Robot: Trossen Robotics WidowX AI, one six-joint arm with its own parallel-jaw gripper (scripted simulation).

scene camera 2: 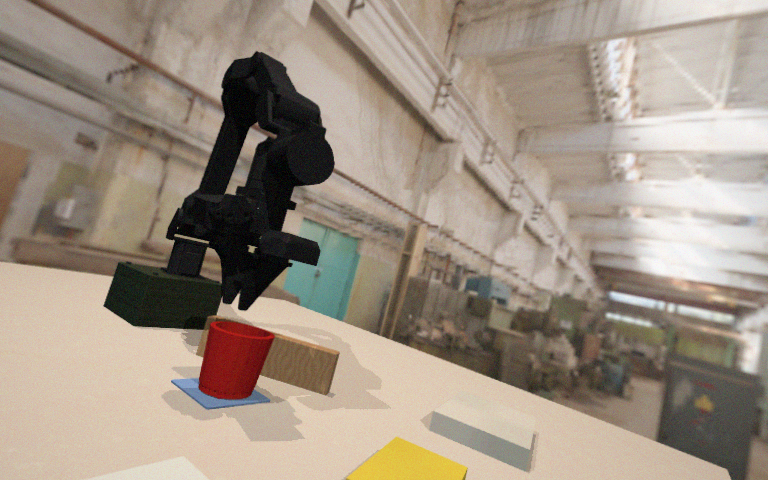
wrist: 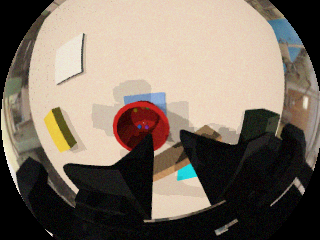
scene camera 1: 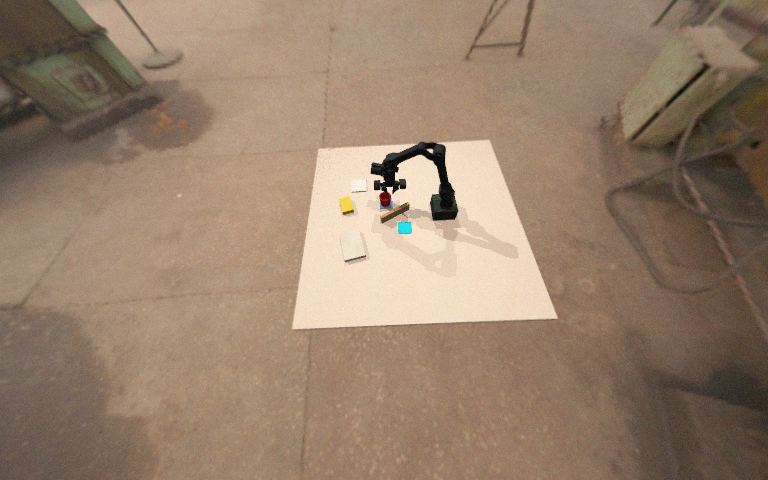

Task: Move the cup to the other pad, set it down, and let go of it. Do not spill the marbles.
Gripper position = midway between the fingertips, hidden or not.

Observation:
In view: my gripper (scene camera 2: 234, 307), a red cup (scene camera 2: 234, 355), a grey slab (scene camera 2: 499, 432), a yellow block (wrist: 61, 135) and a wooden block (scene camera 2: 293, 361).
The red cup also shows in the wrist view (wrist: 127, 134). My gripper also shows in the wrist view (wrist: 166, 135). The wooden block is seen too in the wrist view (wrist: 170, 161). The wrist view does not show the grey slab, which is hidden by my gripper.

